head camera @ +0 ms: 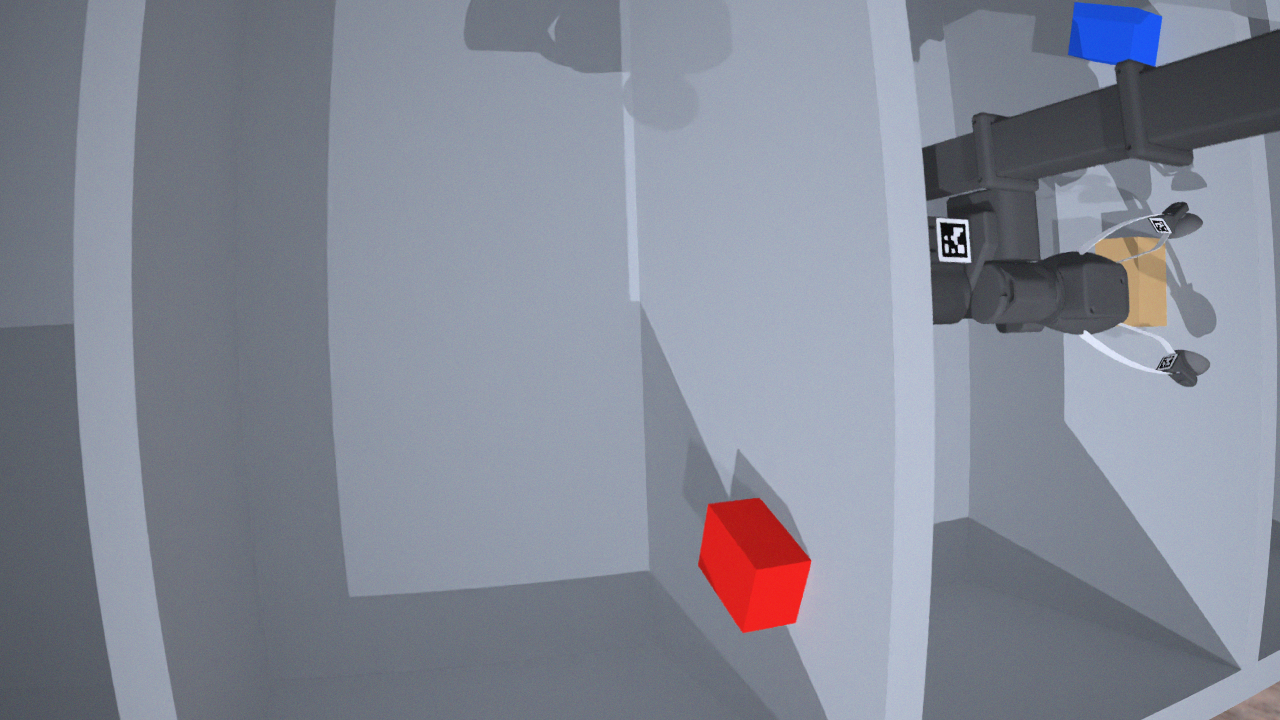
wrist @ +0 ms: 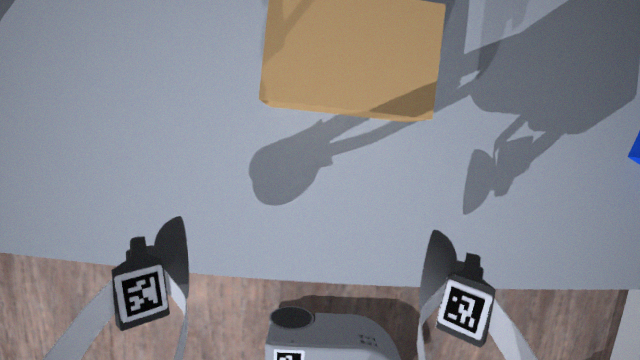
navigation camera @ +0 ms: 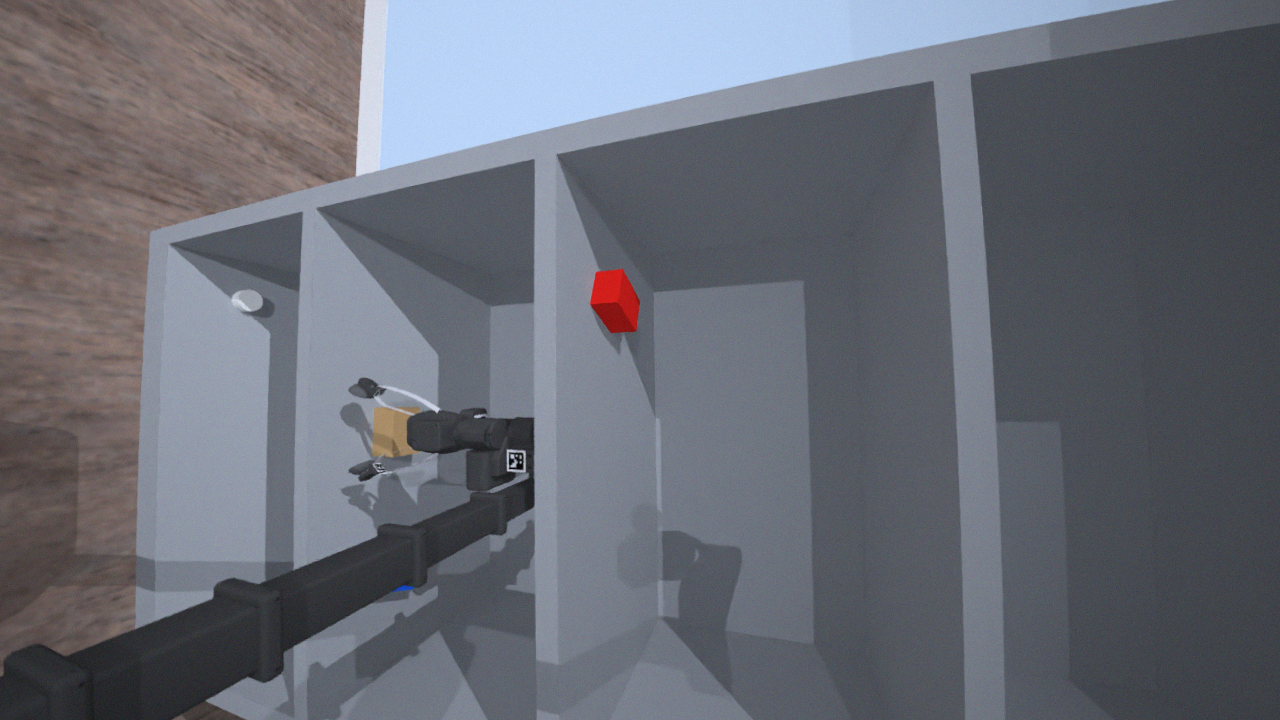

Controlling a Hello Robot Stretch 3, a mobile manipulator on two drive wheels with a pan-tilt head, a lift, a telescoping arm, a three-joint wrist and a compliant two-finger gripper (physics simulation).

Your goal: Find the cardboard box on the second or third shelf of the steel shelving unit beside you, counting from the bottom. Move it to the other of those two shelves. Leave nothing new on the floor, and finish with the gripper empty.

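Frame: origin at the robot's base, x ahead, y left, z up, level; metres.
Seen in the pictures: gripper, fingertip midpoint: (head camera: 1197, 294) (navigation camera: 354, 428).
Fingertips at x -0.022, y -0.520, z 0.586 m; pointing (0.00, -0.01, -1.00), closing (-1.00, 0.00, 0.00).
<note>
Offsets run from my fingertips to a thing's middle. "*": to the spot under its first point.
The steel shelving unit @[* 0.043 m ahead, 0.040 m left, 0.393 m up] (head camera: 908, 358) (navigation camera: 546, 358) shows sideways in the head and navigation views, its bottom toward the floor side. The cardboard box @[0.017 m back, 0.106 m right, 0.028 m down] (head camera: 1149, 300) (navigation camera: 390, 432) (wrist: 350, 55), tan, rests on the second shelf from the bottom. My gripper (head camera: 1188, 293) (navigation camera: 364, 429) (wrist: 306, 252) is open and empty, inside the front of that same compartment. In the wrist view the box lies beyond the fingertips, nearly centred between them and apart from both. In the head and navigation views the wrist hides part of the box.
A blue block @[0.282 m back, 0.094 m right, 0.030 m down] (head camera: 1115, 35) (navigation camera: 403, 588) (wrist: 636, 151) is on the same shelf, to one side. A red block @[0.199 m ahead, 0.117 m right, 0.427 m up] (head camera: 753, 564) (navigation camera: 614, 300) is on the third shelf. A white round object @[0.273 m ahead, 0.101 m right, 0.498 m down] (navigation camera: 247, 300) is on the lowest shelf. The extended arm (head camera: 1074, 120) (navigation camera: 340, 577) reaches into the second compartment.
</note>
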